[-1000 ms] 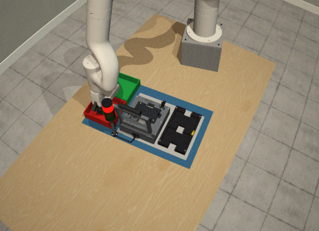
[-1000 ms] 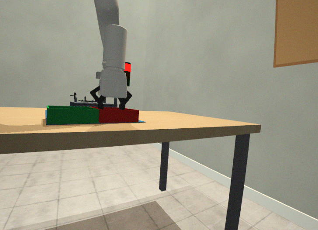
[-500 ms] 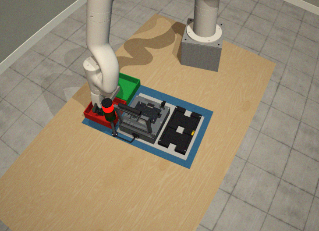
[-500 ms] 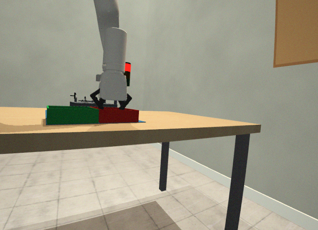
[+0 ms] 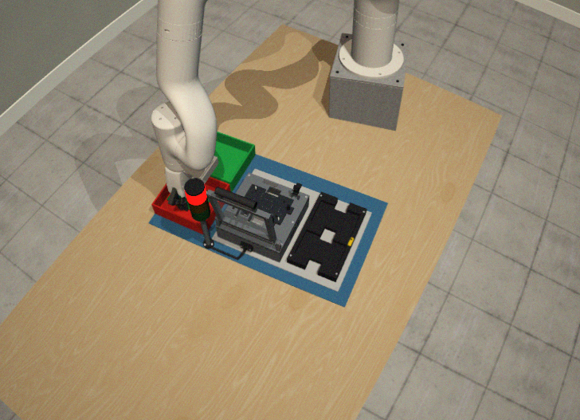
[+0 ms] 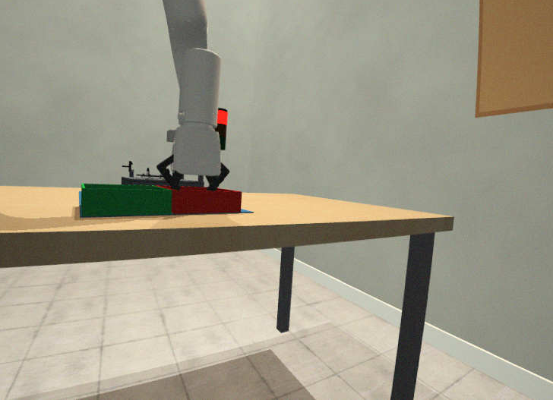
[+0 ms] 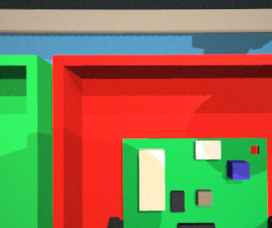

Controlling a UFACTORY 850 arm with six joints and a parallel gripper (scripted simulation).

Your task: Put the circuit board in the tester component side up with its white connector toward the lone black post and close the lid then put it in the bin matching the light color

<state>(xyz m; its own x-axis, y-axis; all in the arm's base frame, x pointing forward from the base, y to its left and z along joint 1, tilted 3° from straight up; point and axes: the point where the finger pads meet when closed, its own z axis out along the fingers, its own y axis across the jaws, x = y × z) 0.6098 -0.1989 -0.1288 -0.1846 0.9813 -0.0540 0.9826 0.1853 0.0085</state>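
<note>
Now: the green circuit board 10 mm below my hand. Also, from my hand: clear lid 220 mm to the left, 160 mm above, 40 mm ahead; then green bin 140 mm behind, 10 mm to the right, 10 mm below; then red bin 10 mm to the left, 10 mm below, 10 mm ahead.
</note>
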